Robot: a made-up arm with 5 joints.
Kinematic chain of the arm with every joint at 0, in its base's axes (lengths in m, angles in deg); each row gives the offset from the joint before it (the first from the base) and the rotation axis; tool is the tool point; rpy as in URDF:
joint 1: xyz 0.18 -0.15 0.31 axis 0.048 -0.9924 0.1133
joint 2: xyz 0.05 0 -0.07 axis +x
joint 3: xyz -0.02 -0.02 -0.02 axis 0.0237 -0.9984 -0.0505
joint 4: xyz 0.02 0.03 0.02 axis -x
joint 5: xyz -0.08 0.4 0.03 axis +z
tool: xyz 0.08 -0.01 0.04 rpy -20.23 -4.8 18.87
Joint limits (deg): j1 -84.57..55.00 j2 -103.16..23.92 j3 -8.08..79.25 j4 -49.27..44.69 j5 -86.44..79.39
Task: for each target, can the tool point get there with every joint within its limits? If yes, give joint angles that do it. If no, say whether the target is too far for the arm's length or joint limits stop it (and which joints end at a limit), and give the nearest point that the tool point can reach.
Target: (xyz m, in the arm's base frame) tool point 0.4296 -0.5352 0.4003
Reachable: no: joint limits stop it (at a limit: joint 1, joint 2, joint 4) | nearest point 0.5595 -0.3890 0.1991 | short by 0.281 m
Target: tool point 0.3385 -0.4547 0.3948
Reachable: no: joint limits stop it (at a limit: joint 1, joint 2, joint 4, joint 5) | nearest point 0.5081 -0.3499 0.2002 | short by 0.279 m
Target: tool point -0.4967 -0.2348 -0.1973
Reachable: no: too far | nearest point -0.2703 -0.2040 -0.0278 | short by 0.285 m
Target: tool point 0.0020 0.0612 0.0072
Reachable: yes | joints -14.72 -61.90 65.83 -11.42 -36.77
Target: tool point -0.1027 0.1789 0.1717
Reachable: yes | joints -68.23 -79.09 15.42 -31.87 5.03
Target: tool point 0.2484 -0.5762 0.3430
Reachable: no: joint limits stop it (at a limit: joint 1, joint 2, joint 4, joint 5) | nearest point 0.4726 -0.3649 0.1541 | short by 0.361 m
